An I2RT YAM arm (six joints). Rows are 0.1 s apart.
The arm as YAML. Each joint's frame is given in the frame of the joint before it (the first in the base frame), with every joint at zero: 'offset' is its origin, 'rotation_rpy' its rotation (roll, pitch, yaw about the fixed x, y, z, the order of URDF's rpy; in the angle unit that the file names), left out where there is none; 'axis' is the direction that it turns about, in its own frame. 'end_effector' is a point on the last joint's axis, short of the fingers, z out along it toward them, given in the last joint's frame.
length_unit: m
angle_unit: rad
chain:
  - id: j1
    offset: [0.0, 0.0, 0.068]
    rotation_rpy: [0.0, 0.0, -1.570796]
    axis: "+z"
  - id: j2
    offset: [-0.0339, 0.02, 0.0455]
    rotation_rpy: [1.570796, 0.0, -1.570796]
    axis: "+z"
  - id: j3
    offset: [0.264, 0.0, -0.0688]
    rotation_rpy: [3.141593, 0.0, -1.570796]
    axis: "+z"
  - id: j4
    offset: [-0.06, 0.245, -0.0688]
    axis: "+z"
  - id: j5
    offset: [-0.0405, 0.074, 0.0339]
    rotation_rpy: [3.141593, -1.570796, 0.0]
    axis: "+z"
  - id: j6
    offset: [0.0, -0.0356, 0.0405]
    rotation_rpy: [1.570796, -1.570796, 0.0]
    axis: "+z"
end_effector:
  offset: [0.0, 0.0, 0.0]
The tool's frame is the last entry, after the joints.
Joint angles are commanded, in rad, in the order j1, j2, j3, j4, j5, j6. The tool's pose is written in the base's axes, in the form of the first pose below.
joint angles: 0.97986, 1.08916, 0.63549, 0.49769, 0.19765, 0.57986
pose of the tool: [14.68 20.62 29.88 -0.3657 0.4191 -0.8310 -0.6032 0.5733 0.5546]
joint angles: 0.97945, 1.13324, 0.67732, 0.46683, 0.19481, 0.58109
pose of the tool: [15.26 21.49 29.98 -0.3828 0.3960 -0.8347 -0.5939 0.5865 0.5507]
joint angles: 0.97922, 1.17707, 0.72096, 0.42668, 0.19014, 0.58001
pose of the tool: [15.84 22.37 30.00 -0.4027 0.3656 -0.8391 -0.5847 0.6026 0.5431]
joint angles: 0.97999, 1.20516, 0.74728, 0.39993, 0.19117, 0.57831
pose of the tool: [16.20 22.93 29.93 -0.4149 0.3448 -0.8420 -0.5767 0.6162 0.5365]
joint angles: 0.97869, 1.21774, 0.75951, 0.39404, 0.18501, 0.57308
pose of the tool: [16.38 23.18 29.97 -0.4168 0.3353 -0.8449 -0.5798 0.6178 0.5312]
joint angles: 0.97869, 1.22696, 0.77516, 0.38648, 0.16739, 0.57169
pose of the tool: [16.48 23.44 30.19 -0.4231 0.3268 -0.8451 -0.5903 0.6081 0.5308]
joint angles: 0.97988, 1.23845, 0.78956, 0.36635, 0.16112, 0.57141
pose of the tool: [16.60 23.71 30.18 -0.4338 0.3116 -0.8454 -0.5897 0.6113 0.5279]
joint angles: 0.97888, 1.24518, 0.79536, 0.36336, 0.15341, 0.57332
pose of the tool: [16.69 23.85 30.17 -0.4393 0.3074 -0.8441 -0.5915 0.6082 0.5293]
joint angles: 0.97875, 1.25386, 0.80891, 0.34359, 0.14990, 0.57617
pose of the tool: [16.81 24.04 30.20 -0.4492 0.2974 -0.8425 -0.5877 0.6118 0.5293]
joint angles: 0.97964, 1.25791, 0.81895, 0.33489, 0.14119, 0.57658
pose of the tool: [16.84 24.19 30.35 -0.4542 0.2918 -0.8418 -0.5922 0.6070 0.5300]
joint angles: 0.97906, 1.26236, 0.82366, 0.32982, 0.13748, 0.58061
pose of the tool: [16.90 24.28 30.34 -0.4600 0.2897 -0.8393 -0.5906 0.6060 0.5328]
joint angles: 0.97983, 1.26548, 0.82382, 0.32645, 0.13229, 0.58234
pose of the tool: [16.90 24.35 30.22 -0.4661 0.2839 -0.8380 -0.5913 0.6046 0.5337]
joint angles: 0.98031, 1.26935, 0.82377, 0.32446, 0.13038, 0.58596
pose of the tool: [16.92 24.42 30.09 -0.4718 0.2809 -0.8358 -0.5892 0.6048 0.5359]
